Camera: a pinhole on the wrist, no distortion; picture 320 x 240 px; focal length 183.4 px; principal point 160.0 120.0 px. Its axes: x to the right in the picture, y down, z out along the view. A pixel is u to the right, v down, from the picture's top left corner.
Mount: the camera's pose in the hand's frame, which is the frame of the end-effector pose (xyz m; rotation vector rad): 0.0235 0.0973 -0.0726 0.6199 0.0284 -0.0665
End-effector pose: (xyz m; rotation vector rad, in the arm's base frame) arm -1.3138 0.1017 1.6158 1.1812 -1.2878 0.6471
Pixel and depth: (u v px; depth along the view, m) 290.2 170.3 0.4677
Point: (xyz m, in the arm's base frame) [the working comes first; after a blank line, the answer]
In the camera's frame: 0.3320 0.1283 0.4677

-1.2892 -0.3483 1.8875
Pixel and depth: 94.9 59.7 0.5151
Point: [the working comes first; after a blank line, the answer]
In the camera's frame: -0.1828 -0.1694 0.5151

-1.1535 -0.2026 1.3251
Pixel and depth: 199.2 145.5 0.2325
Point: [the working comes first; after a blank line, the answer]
In the camera's frame: 0.0497 0.0323 0.2325

-1.3336 -0.0426 1.6665
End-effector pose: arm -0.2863 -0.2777 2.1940 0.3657 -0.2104 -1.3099
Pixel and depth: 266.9 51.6 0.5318
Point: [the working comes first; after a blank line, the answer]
In the camera's frame: 0.3100 -0.1983 0.5318

-0.6383 -0.7049 2.2425
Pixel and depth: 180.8 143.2 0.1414
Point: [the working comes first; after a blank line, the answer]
In the camera's frame: 0.0160 0.0179 0.1414

-0.2684 -0.3194 2.2507
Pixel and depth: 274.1 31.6 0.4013
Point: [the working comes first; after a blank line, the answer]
In the camera's frame: 0.2497 -0.1934 0.4013

-0.5431 -0.6142 2.1843
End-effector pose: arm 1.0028 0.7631 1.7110 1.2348 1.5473 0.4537
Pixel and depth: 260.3 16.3 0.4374
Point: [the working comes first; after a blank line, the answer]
In the camera's frame: 0.2392 -0.2473 0.4374

0.9645 0.7936 1.2497
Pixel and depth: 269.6 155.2 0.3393
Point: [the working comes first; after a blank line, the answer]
In the camera's frame: 0.2028 0.0651 0.3393

1.2002 0.8731 1.4658
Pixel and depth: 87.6 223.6 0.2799
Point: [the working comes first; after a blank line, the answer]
In the camera's frame: -0.1105 0.1581 0.2799

1.2498 0.6509 1.7076
